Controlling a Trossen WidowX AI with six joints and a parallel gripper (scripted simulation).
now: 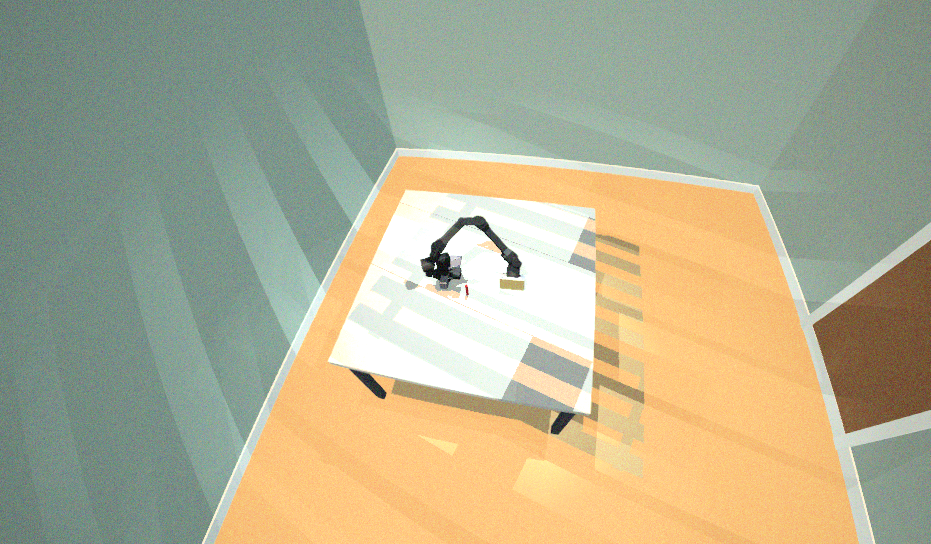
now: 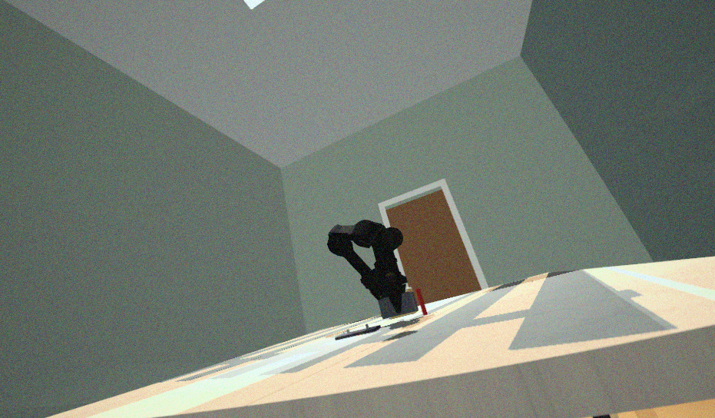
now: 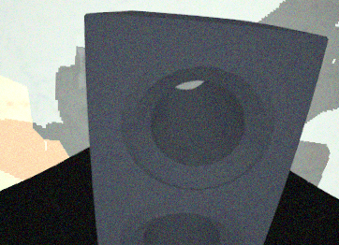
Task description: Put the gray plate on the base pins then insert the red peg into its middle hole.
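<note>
The dark flat base lies 140 mm to the right of my gripper tip and 20 mm below it. The rest, counted from my gripper tip: red peg (130 mm behind, 30 mm to the left, 10 mm above); gray plate (30 mm above).
</note>
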